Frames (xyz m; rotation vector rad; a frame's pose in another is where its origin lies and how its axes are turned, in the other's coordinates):
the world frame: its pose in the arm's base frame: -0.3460 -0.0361 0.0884 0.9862 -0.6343 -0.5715
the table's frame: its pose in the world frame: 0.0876 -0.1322 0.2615 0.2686 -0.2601 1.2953
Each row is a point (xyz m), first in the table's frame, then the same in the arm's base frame.
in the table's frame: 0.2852 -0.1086 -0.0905
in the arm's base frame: -0.3335 -0.3180 0.3721
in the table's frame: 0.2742 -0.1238 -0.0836
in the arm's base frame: -0.3294 -0.3343 0.3613
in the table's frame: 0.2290 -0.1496 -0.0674
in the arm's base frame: -0.3276 -0.3657 0.3167
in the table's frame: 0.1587 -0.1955 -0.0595
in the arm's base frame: -0.3081 -0.4074 0.2461
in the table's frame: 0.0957 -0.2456 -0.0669
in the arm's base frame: -0.2739 -0.4420 0.1815
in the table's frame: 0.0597 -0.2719 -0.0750
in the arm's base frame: -0.2530 -0.4575 0.1444
